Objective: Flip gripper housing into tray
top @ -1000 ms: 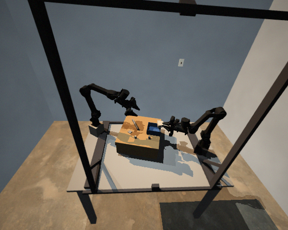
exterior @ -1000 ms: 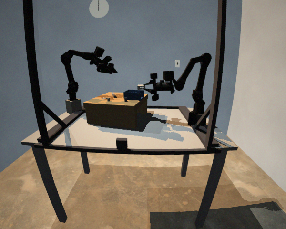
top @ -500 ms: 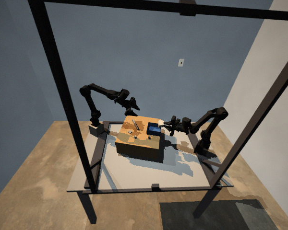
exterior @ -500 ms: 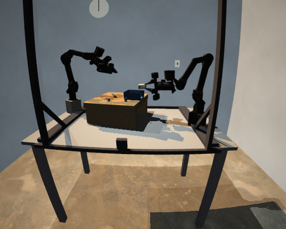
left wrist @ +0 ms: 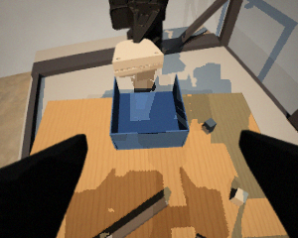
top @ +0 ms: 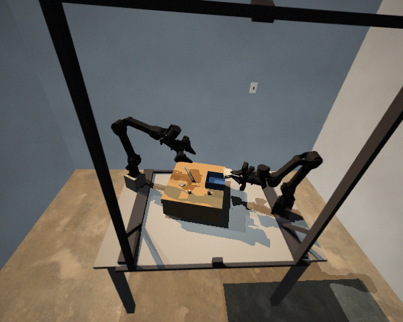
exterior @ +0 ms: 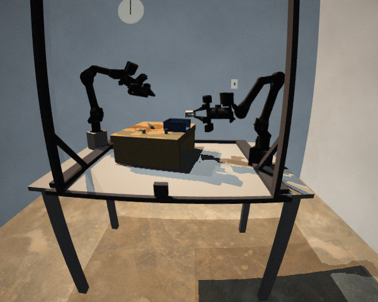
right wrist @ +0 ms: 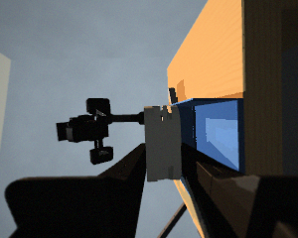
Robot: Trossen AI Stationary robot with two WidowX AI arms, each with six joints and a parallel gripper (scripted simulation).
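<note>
Now: right hand 5 cm to the right of the white gripper housing and 1 cm short of it. From my right hand the other things lie so: grey rod (30 cm to the left, 8 cm below, 3 cm ahead); then wooden block (24 cm to the left, 15 cm below, 1 cm behind); then gripper housing half (5 cm to the left, 1 cm below, 1 cm ahead).
</note>
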